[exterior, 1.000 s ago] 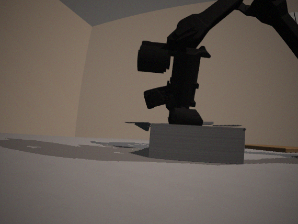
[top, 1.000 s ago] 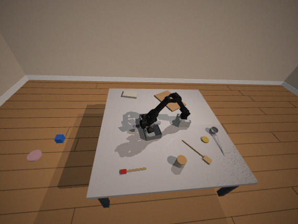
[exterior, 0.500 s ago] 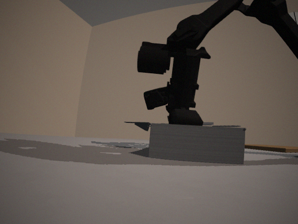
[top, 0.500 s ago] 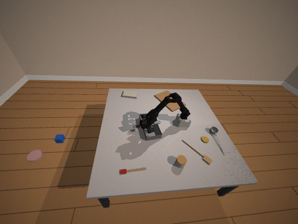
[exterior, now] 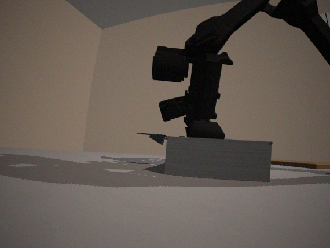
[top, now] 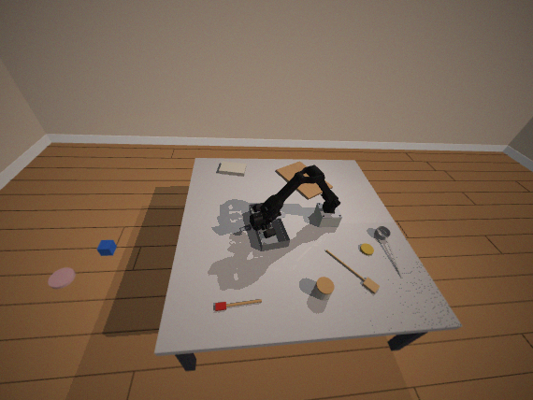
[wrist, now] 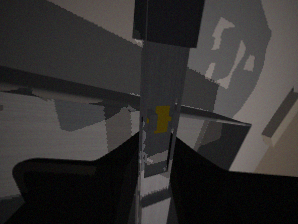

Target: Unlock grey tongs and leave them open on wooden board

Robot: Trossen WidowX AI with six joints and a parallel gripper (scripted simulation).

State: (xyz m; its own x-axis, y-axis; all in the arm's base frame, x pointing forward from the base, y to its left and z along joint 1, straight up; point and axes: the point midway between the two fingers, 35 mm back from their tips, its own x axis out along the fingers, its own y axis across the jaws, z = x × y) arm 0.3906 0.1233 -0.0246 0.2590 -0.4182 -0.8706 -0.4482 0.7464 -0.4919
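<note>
My gripper tip is 20 mm short of the yellow lock piece, 30 mm to the right of it and 30 mm below it. The rest, counted from my gripper tip: red-headed spatula 90 mm ahead, 450 mm to the left, 30 mm below; then cork-lidded jar 310 mm behind, 360 mm to the left; then roasting tin 50 mm behind.
</note>
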